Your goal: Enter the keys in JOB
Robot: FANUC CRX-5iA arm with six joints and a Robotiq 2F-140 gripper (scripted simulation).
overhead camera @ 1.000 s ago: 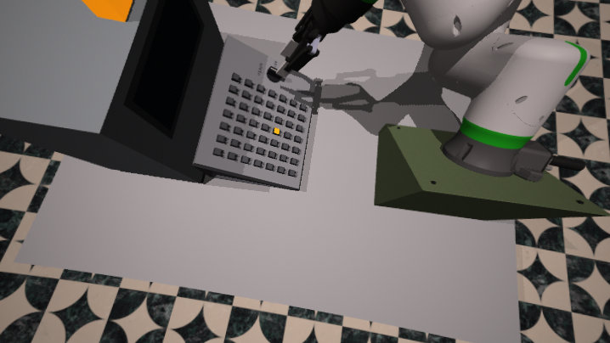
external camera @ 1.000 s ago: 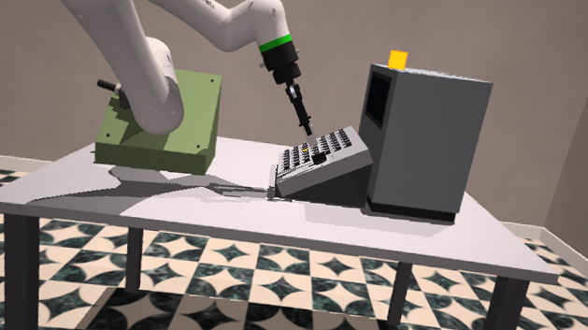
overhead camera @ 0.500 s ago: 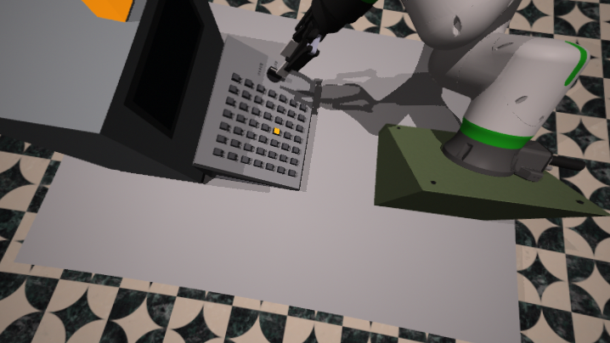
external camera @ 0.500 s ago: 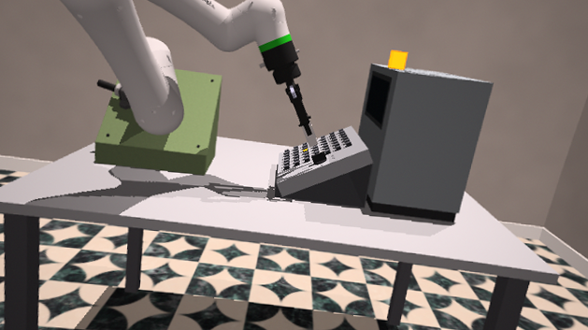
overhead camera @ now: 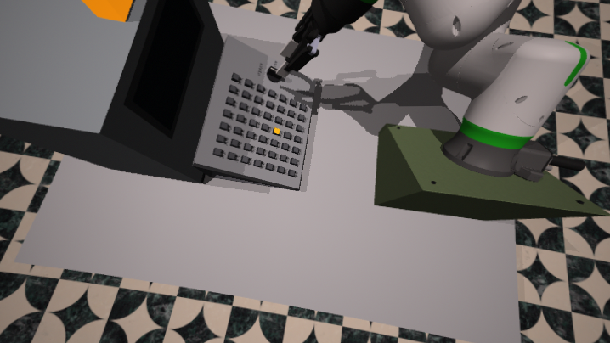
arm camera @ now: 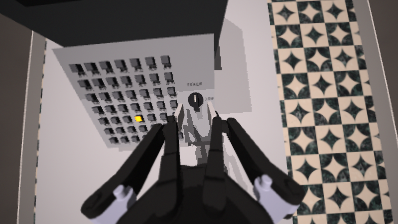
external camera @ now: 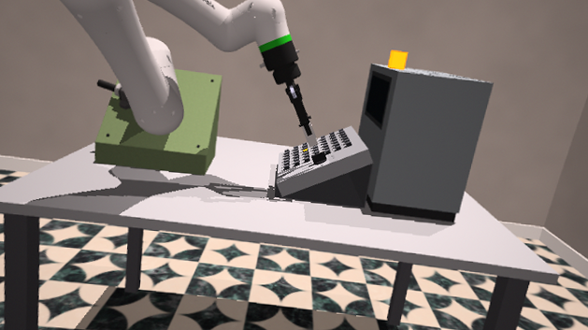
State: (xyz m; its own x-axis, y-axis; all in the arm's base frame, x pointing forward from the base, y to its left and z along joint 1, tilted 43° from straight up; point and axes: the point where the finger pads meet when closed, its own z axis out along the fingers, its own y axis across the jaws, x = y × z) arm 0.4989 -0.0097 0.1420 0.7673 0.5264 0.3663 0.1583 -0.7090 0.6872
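Now: hand 60 mm above the black selector knob, 40 mm short of it and 10 mm to the right of it. Round my hand: key: 160 mm to the left, 90 mm below, 20 mm behind; then grey keypad: 120 mm to the left, 110 mm below, 40 mm ahead.
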